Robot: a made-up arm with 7 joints. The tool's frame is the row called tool.
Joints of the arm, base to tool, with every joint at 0 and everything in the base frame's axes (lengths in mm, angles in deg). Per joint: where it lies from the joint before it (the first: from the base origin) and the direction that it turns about. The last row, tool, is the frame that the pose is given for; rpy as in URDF.
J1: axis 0 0 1 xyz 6.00 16.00 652.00
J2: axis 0 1 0 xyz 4.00 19.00 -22.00
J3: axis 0 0 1 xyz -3.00 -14.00 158.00
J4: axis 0 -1 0 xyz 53.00 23.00 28.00
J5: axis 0 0 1 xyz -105.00 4.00 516.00
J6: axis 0 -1 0 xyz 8.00 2.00 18.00
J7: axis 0 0 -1 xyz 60.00 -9.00 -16.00
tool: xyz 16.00 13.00 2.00 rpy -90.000 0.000 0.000
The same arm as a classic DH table. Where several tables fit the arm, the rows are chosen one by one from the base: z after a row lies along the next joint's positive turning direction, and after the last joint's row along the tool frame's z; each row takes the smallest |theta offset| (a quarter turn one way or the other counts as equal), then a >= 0, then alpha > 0; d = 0 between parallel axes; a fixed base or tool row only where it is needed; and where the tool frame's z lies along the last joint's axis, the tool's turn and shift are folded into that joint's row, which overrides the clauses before.
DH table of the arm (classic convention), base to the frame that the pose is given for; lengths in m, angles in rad. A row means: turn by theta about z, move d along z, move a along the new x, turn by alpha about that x. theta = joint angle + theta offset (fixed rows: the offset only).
base (fixed): theta offset 1.212, d 0, a 0.0171, alpha 0
J1: theta offset -1.212, d 0.63, a 0.004, alpha -1.5708
J2: theta offset 0, d 0.005, a -0.003, alpha 1.5708
J3: theta offset 0, d 0.186, a 0.053, alpha 1.5708
J4: theta offset 0, d -0.027, a -0.105, alpha -1.5708
J5: theta offset 0, d 0.534, a 0.008, alpha 1.5708
J6: theta offset 0, d 0.007, a 0.06, alpha 1.5708
J7: theta offset 0, d 0.014, a 0.016, alpha 1.5708
tool (fixed): theta offset 0, d 0.013, a 0, alpha 0

